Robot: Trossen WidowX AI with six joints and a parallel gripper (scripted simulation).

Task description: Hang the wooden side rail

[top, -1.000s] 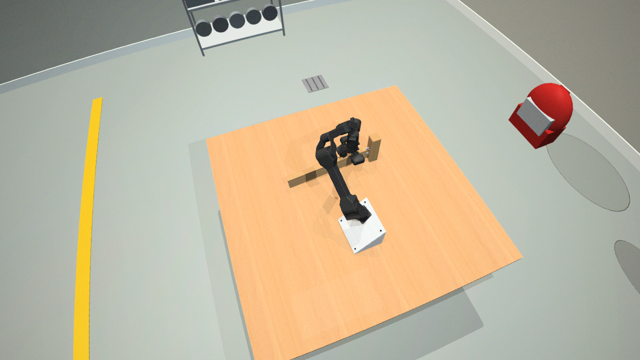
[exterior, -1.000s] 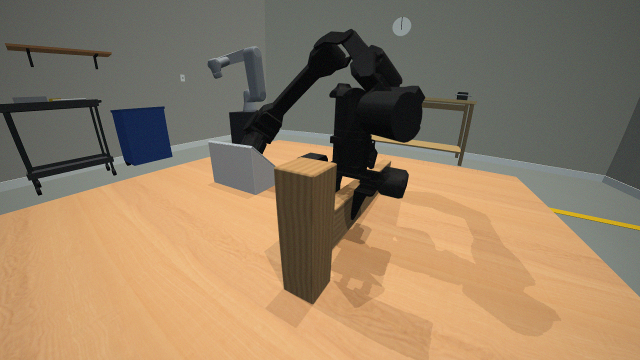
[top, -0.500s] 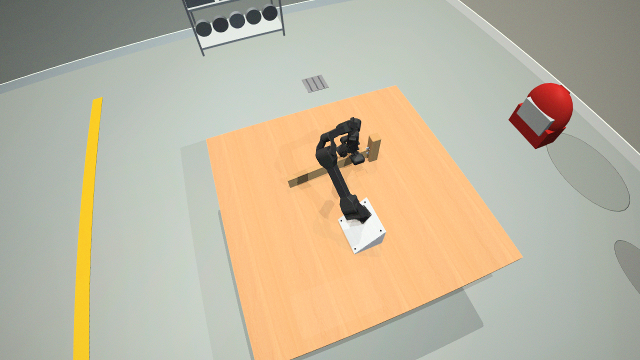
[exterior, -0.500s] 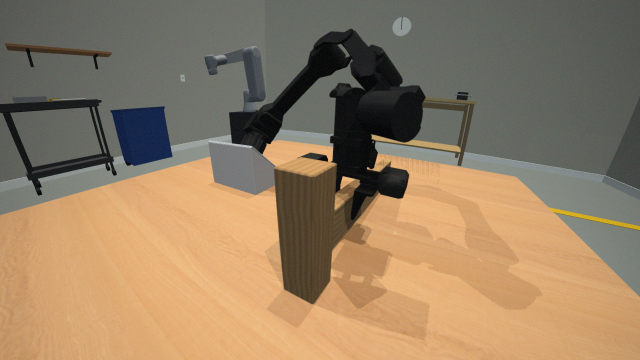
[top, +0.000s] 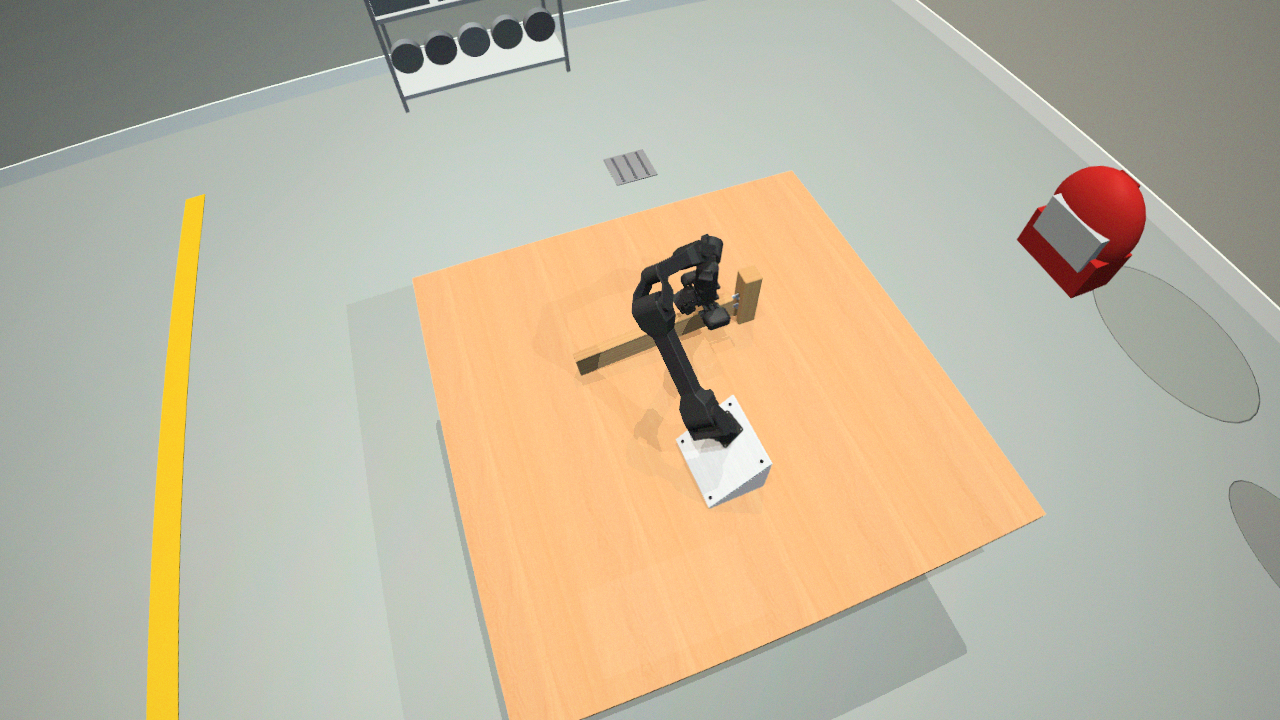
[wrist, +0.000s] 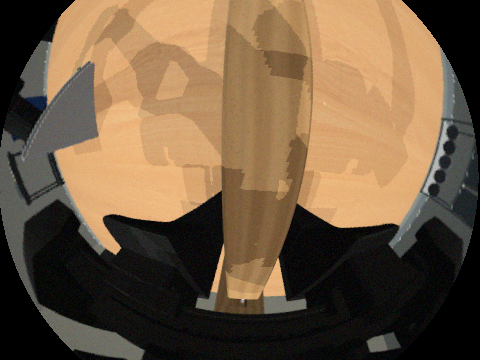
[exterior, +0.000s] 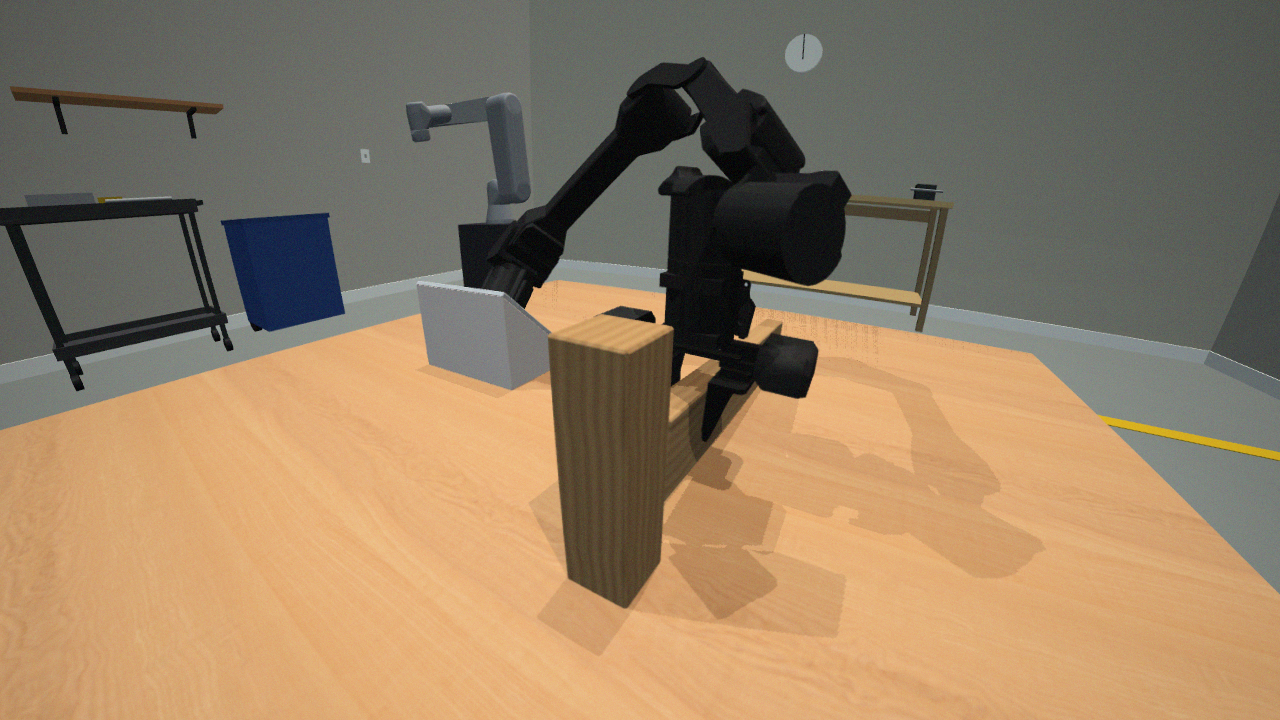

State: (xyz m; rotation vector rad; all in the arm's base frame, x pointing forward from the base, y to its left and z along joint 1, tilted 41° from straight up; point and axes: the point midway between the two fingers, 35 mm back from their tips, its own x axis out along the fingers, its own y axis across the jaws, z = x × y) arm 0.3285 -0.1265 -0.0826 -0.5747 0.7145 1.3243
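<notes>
My gripper tip is 20 mm past the headboard post, 120 mm to the left of it and 40 mm below it.
</notes>
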